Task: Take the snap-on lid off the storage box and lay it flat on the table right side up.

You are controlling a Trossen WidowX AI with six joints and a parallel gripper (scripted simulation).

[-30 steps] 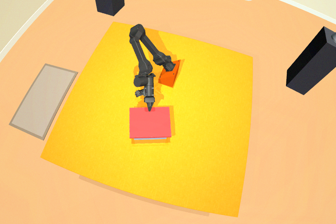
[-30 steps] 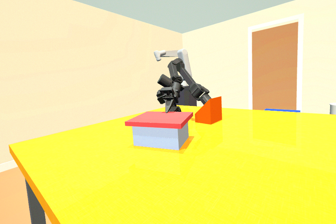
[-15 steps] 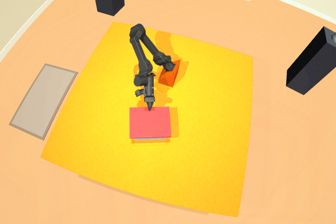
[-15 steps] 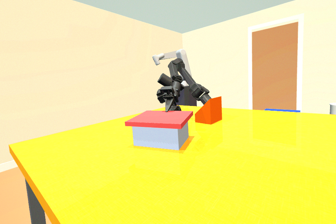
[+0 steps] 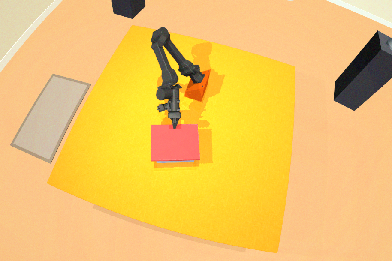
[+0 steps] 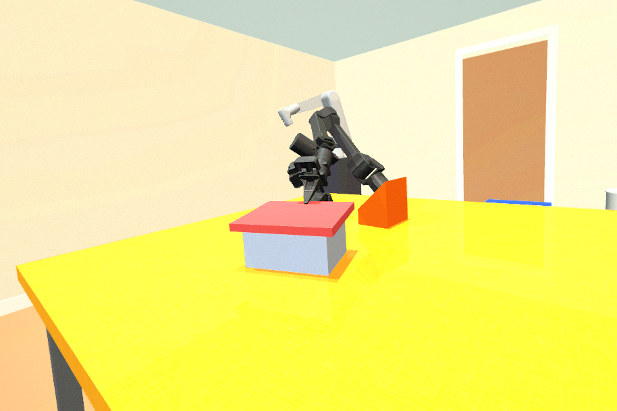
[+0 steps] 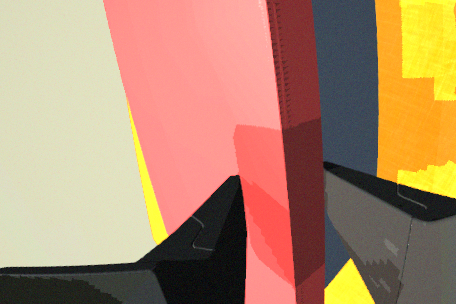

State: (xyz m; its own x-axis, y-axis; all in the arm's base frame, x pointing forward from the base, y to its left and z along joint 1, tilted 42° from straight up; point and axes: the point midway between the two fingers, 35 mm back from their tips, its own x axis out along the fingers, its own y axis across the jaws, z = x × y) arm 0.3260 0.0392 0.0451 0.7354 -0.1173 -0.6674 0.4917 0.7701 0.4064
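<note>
My gripper tip is 7 cm short of the red lid and 4 cm to the right of it. Also, from my gripper tip: pale blue storage box 7 cm ahead, 6 cm below, 4 cm to the left.
</note>
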